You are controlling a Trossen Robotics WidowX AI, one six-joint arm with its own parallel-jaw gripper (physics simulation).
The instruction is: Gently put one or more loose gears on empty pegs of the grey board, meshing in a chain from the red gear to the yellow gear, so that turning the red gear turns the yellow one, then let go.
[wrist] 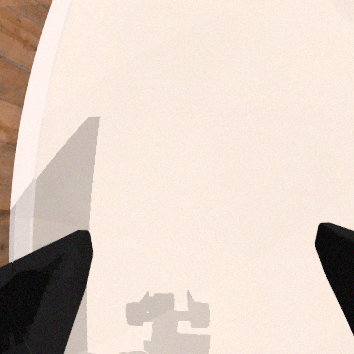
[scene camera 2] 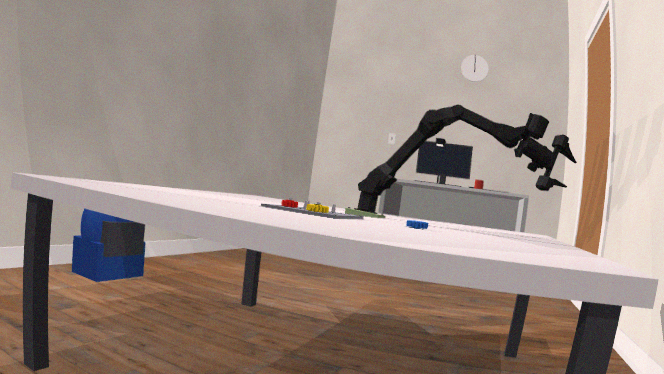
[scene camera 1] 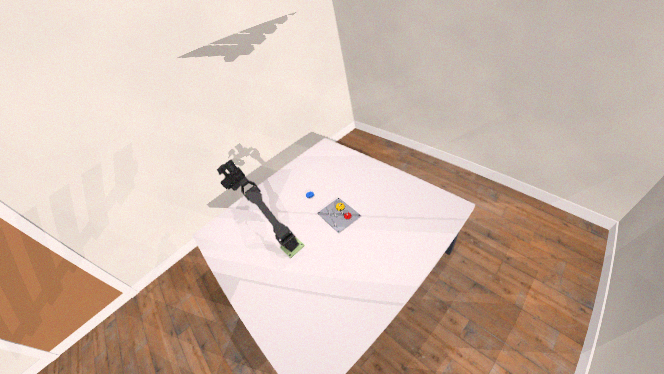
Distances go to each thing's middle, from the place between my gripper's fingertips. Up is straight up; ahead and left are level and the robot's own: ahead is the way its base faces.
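As I look at the grey board (scene camera 1: 342, 223), I find my gripper 730 mm to the left of it and 320 mm short of it, and 210 mm above it.
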